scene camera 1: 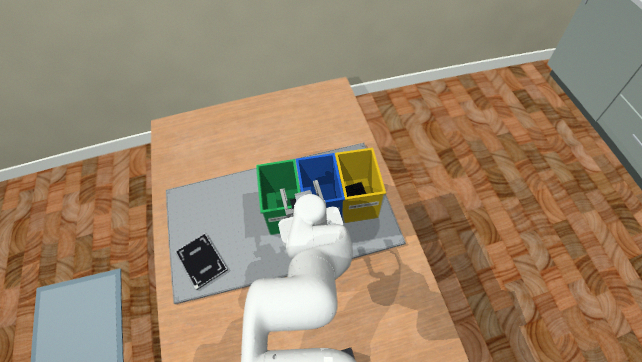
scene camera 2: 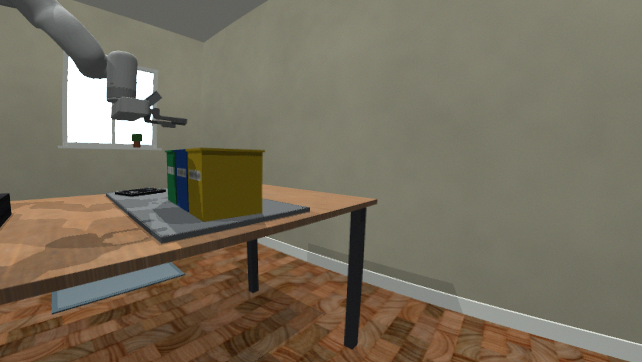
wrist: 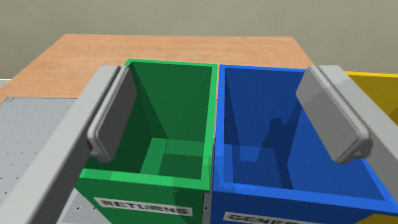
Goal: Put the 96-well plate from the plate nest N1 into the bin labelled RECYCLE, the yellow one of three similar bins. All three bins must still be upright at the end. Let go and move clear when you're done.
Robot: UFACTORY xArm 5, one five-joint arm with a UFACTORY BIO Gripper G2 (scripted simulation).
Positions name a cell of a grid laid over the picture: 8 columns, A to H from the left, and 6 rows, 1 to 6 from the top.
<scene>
I see a yellow recycle bin (scene camera 2: C4), a blue bin (scene camera 1: E3) and a green bin (scene camera 1: D3).
The yellow recycle bin shows as well in scene camera 1 (scene camera 1: E3). The blue bin shows as well in the wrist view (wrist: F4). The green bin also shows in the wrist view (wrist: D4).
</scene>
